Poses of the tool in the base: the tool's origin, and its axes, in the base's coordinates. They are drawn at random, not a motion.
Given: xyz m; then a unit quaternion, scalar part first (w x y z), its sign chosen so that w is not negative.
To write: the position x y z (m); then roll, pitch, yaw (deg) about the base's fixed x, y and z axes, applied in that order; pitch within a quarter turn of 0, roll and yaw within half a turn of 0. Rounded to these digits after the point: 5 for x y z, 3 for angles.
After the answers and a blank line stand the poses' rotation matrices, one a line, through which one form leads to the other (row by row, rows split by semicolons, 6 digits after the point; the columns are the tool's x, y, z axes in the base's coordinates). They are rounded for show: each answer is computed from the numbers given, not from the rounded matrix.
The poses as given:
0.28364 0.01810 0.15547 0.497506 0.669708 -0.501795 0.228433
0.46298 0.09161 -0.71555 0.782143 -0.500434 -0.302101 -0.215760
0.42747 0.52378 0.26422 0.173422 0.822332 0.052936 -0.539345
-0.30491 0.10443 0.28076 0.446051 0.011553 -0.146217 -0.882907
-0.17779 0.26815 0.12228 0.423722 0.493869 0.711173 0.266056
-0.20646 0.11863 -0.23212 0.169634 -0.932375 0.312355 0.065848
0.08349 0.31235 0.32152 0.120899 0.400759 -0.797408 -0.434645
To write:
0.28364 0.01810 0.15547 132.505 -53.635 -48.609
0.46298 0.09161 -0.71555 -64.115 -43.513 -2.778
0.42747 0.52378 0.26422 147.499 64.877 -13.624
-0.30491 0.10443 0.28076 15.673 -6.318 -127.264
-0.17779 0.26815 0.12228 122.070 19.870 99.369
-0.20646 0.11863 -0.23212 -163.579 13.224 -35.126
0.08349 0.31235 0.32152 126.887 8.950 -131.114

0.392041 -0.899405 -0.193325; -0.444818 -0.001380 -0.895620; 0.805258 0.437114 -0.400613
0.724365 0.639874 -0.256625; -0.035147 0.406026 0.913185; 0.688520 -0.652460 0.316601
0.412610 0.274130 -0.868680; -0.100007 -0.934245 -0.342322; -0.905402 0.228119 -0.358064
-0.601810 0.784265 -0.150841; -0.791022 -0.559318 0.247886; 0.110040 0.268499 0.956974
-0.153106 0.476985 0.865473; 0.927920 0.370615 -0.040103; -0.339886 0.796950 -0.499348
0.796197 -0.604804 -0.016818; -0.560124 -0.747317 0.357461; -0.228762 -0.275189 -0.933777
-0.649551 -0.534040 -0.541187; -0.744233 0.300952 0.596276; -0.155564 0.790081 -0.592934

